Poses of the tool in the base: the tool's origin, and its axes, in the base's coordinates. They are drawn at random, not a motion.
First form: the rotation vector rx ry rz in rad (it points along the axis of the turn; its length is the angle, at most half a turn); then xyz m.
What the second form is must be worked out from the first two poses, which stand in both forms.
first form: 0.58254 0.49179 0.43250 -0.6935 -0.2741 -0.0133
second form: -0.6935 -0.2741 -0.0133 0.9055 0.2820 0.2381 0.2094
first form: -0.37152 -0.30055 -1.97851 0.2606 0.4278 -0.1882
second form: 0.2606 0.4278 -0.1882 0.5253 -0.1553 -0.1256 -0.8271
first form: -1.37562 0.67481 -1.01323 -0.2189 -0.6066 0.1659
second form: -0.2189 -0.6066 0.1659 0.6070 -0.5951 0.2919 -0.4383
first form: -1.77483 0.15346 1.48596 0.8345 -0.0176 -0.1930
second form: 0.8345 -0.0176 -0.1930 0.3994 -0.7014 0.0606 0.5872
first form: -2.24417 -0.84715 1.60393 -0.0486 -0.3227 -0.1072
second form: -0.0486 -0.3227 -0.1072 0.1277 -0.7714 -0.2912 0.5513
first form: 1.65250 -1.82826 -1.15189 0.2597 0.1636 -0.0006
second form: 0.2597 0.1636 -0.0006 0.2091 0.5940 -0.6572 -0.4141
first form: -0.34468 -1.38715 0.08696 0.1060 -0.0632 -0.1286
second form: 0.1060 -0.0632 -0.1286 0.7544 -0.1580 -0.6358 0.0399
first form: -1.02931 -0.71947 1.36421 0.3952 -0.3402 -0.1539
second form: 0.3952 -0.3402 -0.1539 0.6001 -0.4440 -0.3104 0.5885
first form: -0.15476 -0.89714 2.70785 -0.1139 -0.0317 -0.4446
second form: -0.1139 -0.0317 -0.4446 0.1419 -0.0536 -0.3109 0.9383
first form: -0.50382 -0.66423 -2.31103 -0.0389 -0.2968 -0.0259
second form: -0.0389 -0.2968 -0.0259 0.3357 -0.1932 -0.2547 -0.8861
